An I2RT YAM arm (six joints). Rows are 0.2 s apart.
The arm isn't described. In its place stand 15 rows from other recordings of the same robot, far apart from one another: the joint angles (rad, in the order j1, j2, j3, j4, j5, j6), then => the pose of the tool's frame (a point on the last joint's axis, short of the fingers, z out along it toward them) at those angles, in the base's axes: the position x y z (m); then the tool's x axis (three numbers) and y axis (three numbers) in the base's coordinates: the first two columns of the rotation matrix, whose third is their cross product.
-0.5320 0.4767 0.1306 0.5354 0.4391 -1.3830 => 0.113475 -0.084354 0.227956 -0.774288 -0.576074 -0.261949 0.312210 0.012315 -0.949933
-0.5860 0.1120 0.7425 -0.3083 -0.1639 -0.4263 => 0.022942 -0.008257 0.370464 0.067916 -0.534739 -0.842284 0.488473 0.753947 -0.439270
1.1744 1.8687 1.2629 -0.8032 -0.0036 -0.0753 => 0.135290 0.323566 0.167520 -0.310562 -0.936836 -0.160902 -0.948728 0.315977 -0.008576
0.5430 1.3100 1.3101 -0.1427 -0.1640 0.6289 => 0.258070 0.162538 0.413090 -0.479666 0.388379 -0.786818 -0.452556 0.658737 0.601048
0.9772 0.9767 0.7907 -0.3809 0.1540 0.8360 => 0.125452 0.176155 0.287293 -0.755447 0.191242 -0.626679 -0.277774 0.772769 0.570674
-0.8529 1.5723 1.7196 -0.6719 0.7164 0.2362 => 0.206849 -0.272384 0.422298 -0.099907 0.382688 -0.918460 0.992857 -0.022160 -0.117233
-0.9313 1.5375 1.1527 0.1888 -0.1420 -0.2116 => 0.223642 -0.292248 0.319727 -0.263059 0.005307 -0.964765 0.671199 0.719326 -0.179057
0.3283 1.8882 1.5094 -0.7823 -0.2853 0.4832 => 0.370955 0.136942 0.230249 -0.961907 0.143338 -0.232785 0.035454 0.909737 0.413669
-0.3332 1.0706 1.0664 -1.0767 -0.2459 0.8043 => 0.182103 -0.053856 0.308365 -0.427829 0.887413 -0.171642 0.745618 0.453844 0.487934
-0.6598 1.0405 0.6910 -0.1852 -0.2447 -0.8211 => 0.187482 -0.134530 0.258411 -0.589073 -0.441727 -0.676661 -0.001674 0.838034 -0.545615
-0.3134 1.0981 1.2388 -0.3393 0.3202 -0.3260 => 0.224511 -0.084539 0.421050 -0.365524 -0.201084 -0.908822 0.495184 0.784742 -0.372791
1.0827 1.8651 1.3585 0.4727 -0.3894 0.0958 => 0.197584 0.400957 0.296114 -0.111000 -0.020355 -0.993612 -0.988948 0.101140 0.108407
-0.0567 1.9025 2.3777 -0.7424 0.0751 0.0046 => 0.401191 -0.025447 0.499642 -0.263012 0.019523 -0.964595 0.129972 0.991399 -0.015373
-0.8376 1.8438 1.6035 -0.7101 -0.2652 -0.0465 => 0.278925 -0.295736 0.279529 -0.572535 0.568635 -0.590642 0.589109 0.786354 0.186005
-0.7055 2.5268 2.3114 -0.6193 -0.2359 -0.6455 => 0.432283 -0.357261 0.191528 -0.758086 -0.122664 -0.640515 0.068770 0.961640 -0.265555
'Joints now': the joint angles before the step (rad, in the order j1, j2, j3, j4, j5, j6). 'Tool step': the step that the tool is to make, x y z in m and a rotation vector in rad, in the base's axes. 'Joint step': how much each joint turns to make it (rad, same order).
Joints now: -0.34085 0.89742 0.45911 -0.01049 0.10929 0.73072
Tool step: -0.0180 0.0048 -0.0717 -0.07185 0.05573 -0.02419
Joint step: 0.00409 0.06447 -0.27775 0.32273 0.06357 -0.06550
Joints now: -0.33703 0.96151 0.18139 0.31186 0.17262 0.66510
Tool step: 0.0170 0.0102 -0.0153 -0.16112 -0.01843 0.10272
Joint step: 0.08620 0.21840 -0.04712 0.35822 0.04577 -0.14534
